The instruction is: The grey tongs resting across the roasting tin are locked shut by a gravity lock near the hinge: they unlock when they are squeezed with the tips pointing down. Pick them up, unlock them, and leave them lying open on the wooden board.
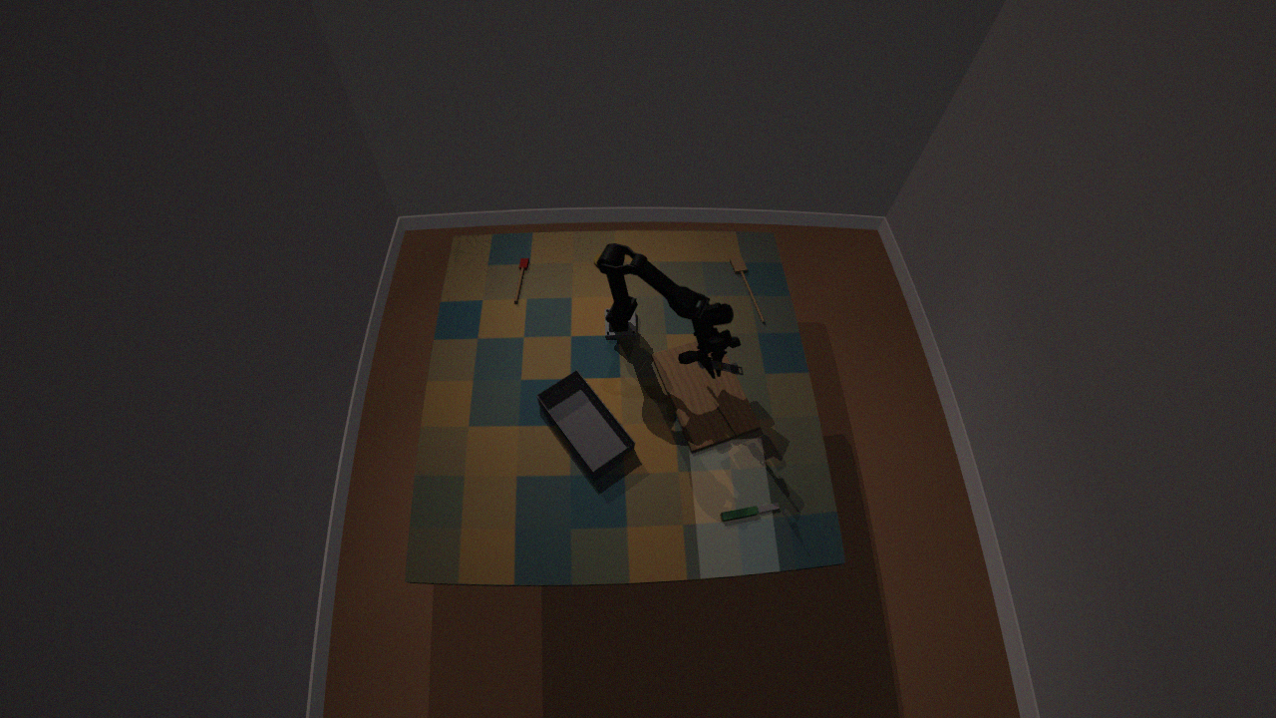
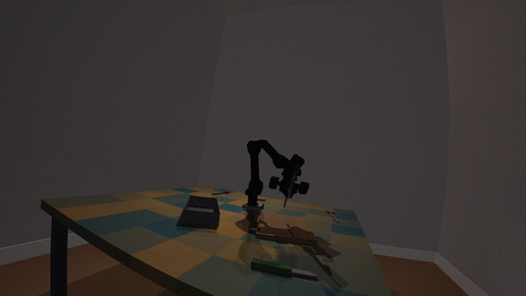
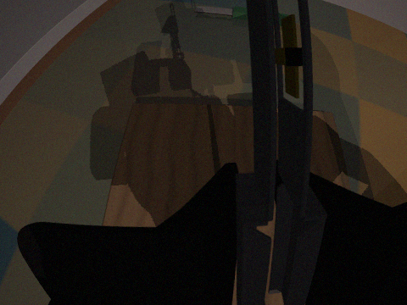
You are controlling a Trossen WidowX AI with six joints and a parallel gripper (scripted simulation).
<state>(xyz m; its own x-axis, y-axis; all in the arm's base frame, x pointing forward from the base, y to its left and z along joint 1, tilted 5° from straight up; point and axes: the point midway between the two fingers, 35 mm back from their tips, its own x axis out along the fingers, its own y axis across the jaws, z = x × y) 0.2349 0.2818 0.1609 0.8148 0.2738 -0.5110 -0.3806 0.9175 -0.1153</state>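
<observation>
Now: the wooden board 2 cm behind my gripper tip, 1 cm to the right of it and 14 cm below it. Round my gripper tip: red-tipped stick (50 cm behind, 65 cm to the right, 14 cm below); roasting tin (9 cm ahead, 39 cm to the right, 12 cm below); yellow disc (56 cm behind, 35 cm to the right, 14 cm below).
</observation>
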